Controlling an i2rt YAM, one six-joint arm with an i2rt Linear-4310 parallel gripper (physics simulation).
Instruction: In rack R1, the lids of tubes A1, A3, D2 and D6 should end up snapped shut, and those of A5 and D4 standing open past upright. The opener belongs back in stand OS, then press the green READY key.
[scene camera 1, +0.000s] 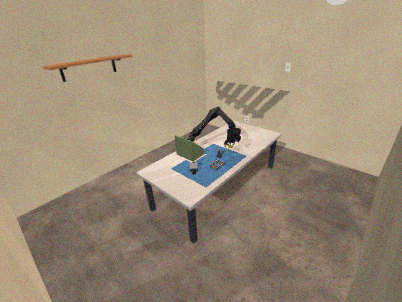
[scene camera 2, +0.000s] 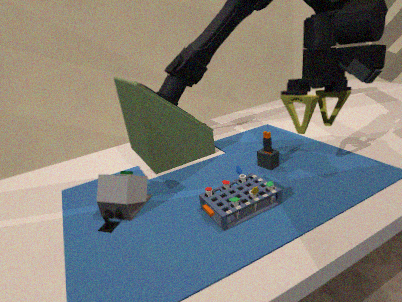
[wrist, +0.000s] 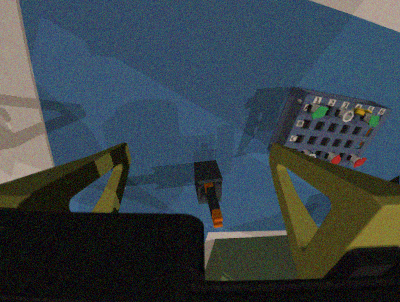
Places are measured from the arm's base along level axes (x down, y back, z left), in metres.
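Pixels of known places: gripper, fingertip midpoint: (scene camera 1: 229, 149) (scene camera 2: 315, 129) (wrist: 199, 150); arm's base at its link origin: (scene camera 1: 189, 142) (scene camera 2: 164, 103).
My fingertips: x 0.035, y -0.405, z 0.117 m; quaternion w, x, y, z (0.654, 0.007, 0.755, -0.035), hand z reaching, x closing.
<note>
Ahead of a thing's pixels: the offset from my fingertips to its top centre. Level surfaces: height alone.
My gripper (scene camera 1: 228, 146) (scene camera 2: 315, 128) (wrist: 199, 150) is open and empty, high above the mat beyond the opener stand. The opener @[dx +0.019, dy +0.104, dz -0.027 m] (scene camera 2: 267, 143) (wrist: 213, 201), dark with an orange tip, stands upright in stand OS @[dx +0.064, dy +0.104, dz -0.027 m] (scene camera 2: 268, 159) (wrist: 206, 171). Rack R1 @[dx +0.046, dy +0.035, dz -0.185 m] (scene camera 2: 224, 220) (wrist: 286, 115) holds tubes. Green lids at A1 @[dx +0.062, dy -0.001, dz -0.136 m] (scene camera 2: 270, 184) (wrist: 320, 111) and A5 @[dx +0.062, dy +0.010, dz -0.214 m] (scene camera 2: 234, 200) (wrist: 374, 120) look closed. A3's yellow lid @[dx +0.046, dy -0.004, dz -0.179 m] (scene camera 2: 254, 190) (wrist: 360, 111) and D2's blue lid @[dx +0.050, dy +0.068, dz -0.147 m] (scene camera 2: 239, 170) stand open. Red lids at D4 @[dx +0.062, dy +0.065, dz -0.187 m] (scene camera 2: 226, 183) (wrist: 336, 159) and D6 @[dx +0.059, dy +0.068, dz -0.225 m] (scene camera 2: 208, 190) (wrist: 359, 162) look closed.
A grey box @[dx +0.020, dy +0.203, dz -0.344 m] (scene camera 2: 122, 189) stands at the mat's left, with a green key @[dx +0.029, dy +0.216, dz -0.326 m] (scene camera 2: 126, 172) partly showing behind its top. A tall green panel block (scene camera 1: 189, 149) (scene camera 2: 167, 130) stands near the arm's base. The blue mat @[dx +0.104 m] (scene camera 2: 165, 250) lies on the pale table @[dx +0.107 m] (scene camera 1: 162, 182).
</note>
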